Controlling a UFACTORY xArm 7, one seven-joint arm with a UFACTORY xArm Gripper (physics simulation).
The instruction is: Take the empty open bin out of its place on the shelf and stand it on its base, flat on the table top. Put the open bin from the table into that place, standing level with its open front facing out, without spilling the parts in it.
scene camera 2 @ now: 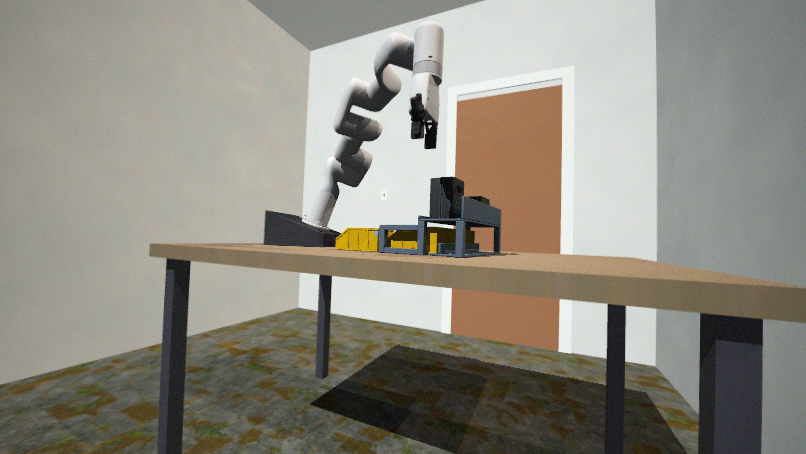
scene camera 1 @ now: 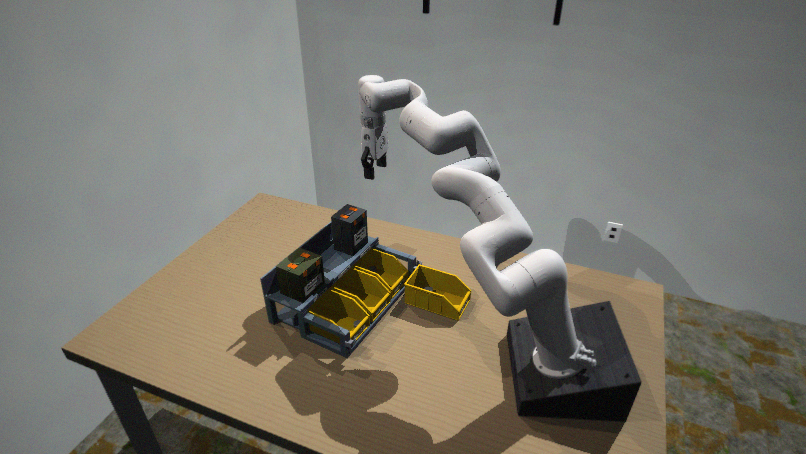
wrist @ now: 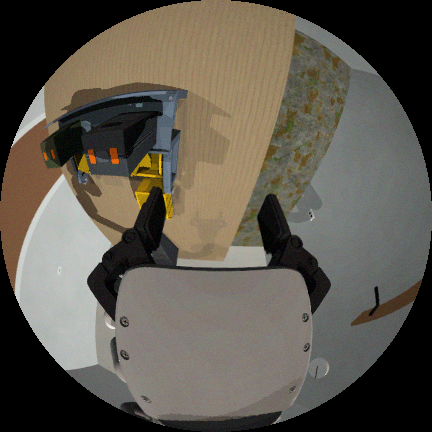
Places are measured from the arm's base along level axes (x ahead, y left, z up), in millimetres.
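Pixels of known places: gripper, fingertip midpoint: (scene camera 2: 424, 144) (scene camera 1: 375, 172) (wrist: 213, 201); arm's base at its link origin: (scene camera 2: 315, 225) (scene camera 1: 559, 357).
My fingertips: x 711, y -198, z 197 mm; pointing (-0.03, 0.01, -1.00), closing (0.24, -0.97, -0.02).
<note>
For each thing: its middle in the pictures, then the offset to it from my fingertips.
- table bin at the middle of its body: (scene camera 1: 437, 291) (scene camera 2: 364, 239) (wrist: 155, 203) dx -315, dy +117, dz -247 mm
- black box at the middle of its body: (wrist: 122, 138) (scene camera 2: 447, 199) (scene camera 1: 350, 229) dx -20, dy +156, dz -122 mm
- dark green box at the middle of its body: (scene camera 1: 301, 274) (wrist: 60, 143) dx -40, dy +386, dz -134 mm
My gripper (scene camera 1: 375, 169) (scene camera 2: 423, 139) (wrist: 213, 201) is open and empty, pointing down high above the shelf. The blue-grey shelf (scene camera 1: 329, 327) (scene camera 2: 482, 213) (wrist: 167, 117) stands on the table. Its low front row holds three yellow open bins: a near one (scene camera 1: 333, 310), a middle one (scene camera 1: 360, 287) and a far one (scene camera 1: 380, 265) in scene camera 1. Shadows keep me from telling which is empty. The table bin (scene camera 1: 429, 298) (scene camera 2: 358, 239) is yellow and stands upright beside the shelf's far end, with small dark parts partly visible inside. In the wrist view, a finger partly covers that bin (wrist: 146, 191).
A black box (scene camera 1: 350, 231) (scene camera 2: 445, 197) (wrist: 107, 150) and a dark green box (scene camera 1: 301, 276) (wrist: 59, 148) stand on the shelf's raised rear deck, behind the bins. The arm's black base block (scene camera 1: 603, 338) (scene camera 2: 293, 230) stands on the wooden table (scene camera 1: 186, 293) (scene camera 2: 564, 276) (wrist: 225, 60).
</note>
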